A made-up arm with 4 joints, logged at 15 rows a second.
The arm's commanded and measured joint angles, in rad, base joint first. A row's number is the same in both.
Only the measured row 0 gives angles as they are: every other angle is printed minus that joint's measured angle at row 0.
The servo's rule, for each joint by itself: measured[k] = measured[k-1] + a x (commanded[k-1-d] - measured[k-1]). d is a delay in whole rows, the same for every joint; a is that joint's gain. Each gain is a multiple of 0.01, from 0.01 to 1. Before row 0 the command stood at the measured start. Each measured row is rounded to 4 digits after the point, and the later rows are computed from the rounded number. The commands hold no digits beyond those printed.
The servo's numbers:
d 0
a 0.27 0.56 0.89 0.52
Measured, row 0:
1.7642, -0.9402, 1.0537, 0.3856
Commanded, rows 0 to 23:
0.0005, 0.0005, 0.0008, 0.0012
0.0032, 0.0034, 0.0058, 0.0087
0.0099, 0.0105, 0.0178, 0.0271
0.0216, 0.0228, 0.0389, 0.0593
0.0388, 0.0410, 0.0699, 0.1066
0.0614, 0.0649, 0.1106, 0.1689
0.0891, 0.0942, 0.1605, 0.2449
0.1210, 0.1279, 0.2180, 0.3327
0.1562, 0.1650, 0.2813, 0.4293
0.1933, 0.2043, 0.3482, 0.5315
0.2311, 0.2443, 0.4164, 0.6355
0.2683, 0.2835, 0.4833, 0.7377
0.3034, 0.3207, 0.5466, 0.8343
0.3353, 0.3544, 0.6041, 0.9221
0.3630, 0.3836, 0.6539, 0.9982
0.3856, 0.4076, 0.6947, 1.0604
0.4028, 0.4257, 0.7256, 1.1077
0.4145, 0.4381, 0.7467, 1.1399
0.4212, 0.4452, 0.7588, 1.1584
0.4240, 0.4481, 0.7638, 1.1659
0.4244, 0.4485, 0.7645, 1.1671
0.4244, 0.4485, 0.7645, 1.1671
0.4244, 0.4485, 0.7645, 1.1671
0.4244, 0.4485, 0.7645, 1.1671
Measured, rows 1 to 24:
0.0001, 0.0003, 0.0007, 0.0006
0.0009, 0.0020, 0.0052, 0.0048
0.0033, 0.0068, 0.0164, 0.0164
0.0082, 0.0158, 0.0364, 0.0387
0.0165, 0.0299, 0.0662, 0.0740
0.0286, 0.0495, 0.1057, 0.1233
0.0449, 0.0745, 0.1545, 0.1865
0.0654, 0.1044, 0.2110, 0.2625
0.0899, 0.1383, 0.2736, 0.3492
0.1178, 0.1753, 0.3400, 0.4440
0.1484, 0.2139, 0.4080, 0.5436
0.1808, 0.2529, 0.4750, 0.6445
0.2139, 0.2909, 0.5387, 0.7432
0.2467, 0.3265, 0.5969, 0.8362
0.2781, 0.3585, 0.6476, 0.9204
0.3071, 0.3860, 0.6895, 0.9932
0.3329, 0.4082, 0.7216, 1.0527
0.3549, 0.4249, 0.7439, 1.0980
0.3728, 0.4363, 0.7572, 1.1294
0.3866, 0.4429, 0.7631, 1.1484
0.3968, 0.4460, 0.7643, 1.1581
0.4043, 0.4474, 0.7645, 1.1628
0.4097, 0.4480, 0.7645, 1.1650
0.4137, 0.4483, 0.7645, 1.1661

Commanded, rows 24 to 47:
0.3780, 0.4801, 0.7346, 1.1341
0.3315, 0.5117, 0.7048, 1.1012
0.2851, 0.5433, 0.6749, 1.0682
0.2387, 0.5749, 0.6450, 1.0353
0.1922, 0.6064, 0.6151, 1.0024
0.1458, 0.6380, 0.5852, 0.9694
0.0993, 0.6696, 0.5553, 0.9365
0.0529, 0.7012, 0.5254, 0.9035
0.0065, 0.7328, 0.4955, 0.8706
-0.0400, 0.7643, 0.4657, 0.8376
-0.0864, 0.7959, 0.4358, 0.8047
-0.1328, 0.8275, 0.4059, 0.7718
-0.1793, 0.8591, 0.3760, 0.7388
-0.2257, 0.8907, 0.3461, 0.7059
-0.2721, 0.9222, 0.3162, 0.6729
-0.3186, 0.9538, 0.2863, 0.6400
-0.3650, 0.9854, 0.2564, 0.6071
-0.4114, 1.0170, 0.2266, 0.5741
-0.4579, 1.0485, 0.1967, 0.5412
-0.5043, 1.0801, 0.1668, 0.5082
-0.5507, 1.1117, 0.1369, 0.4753
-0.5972, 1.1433, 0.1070, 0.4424
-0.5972, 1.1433, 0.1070, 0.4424
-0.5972, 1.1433, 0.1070, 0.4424
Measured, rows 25 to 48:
0.4041, 0.4661, 0.7379, 1.1495
0.3845, 0.4916, 0.7084, 1.1244
0.3577, 0.5206, 0.6786, 1.0952
0.3256, 0.5510, 0.6487, 1.0641
0.2896, 0.5820, 0.6188, 1.0320
0.2508, 0.6134, 0.5889, 0.9994
0.2099, 0.6449, 0.5590, 0.9667
0.1675, 0.6764, 0.5291, 0.9338
0.1240, 0.7080, 0.4992, 0.9009
0.0797, 0.7395, 0.4694, 0.8680
0.0349, 0.7711, 0.4395, 0.8351
-0.0104, 0.8027, 0.4096, 0.8022
-0.0560, 0.8343, 0.3797, 0.7692
-0.1018, 0.8659, 0.3498, 0.7363
-0.1478, 0.8974, 0.3199, 0.7033
-0.1939, 0.9290, 0.2900, 0.6704
-0.2401, 0.9606, 0.2601, 0.6375
-0.2864, 0.9922, 0.2303, 0.6045
-0.3327, 1.0237, 0.2004, 0.5716
-0.3790, 1.0553, 0.1705, 0.5386
-0.4254, 1.0869, 0.1406, 0.5057
-0.4718, 1.1185, 0.1107, 0.4728
-0.5057, 1.1324, 0.1074, 0.4570
-0.5304, 1.1385, 0.1070, 0.4494

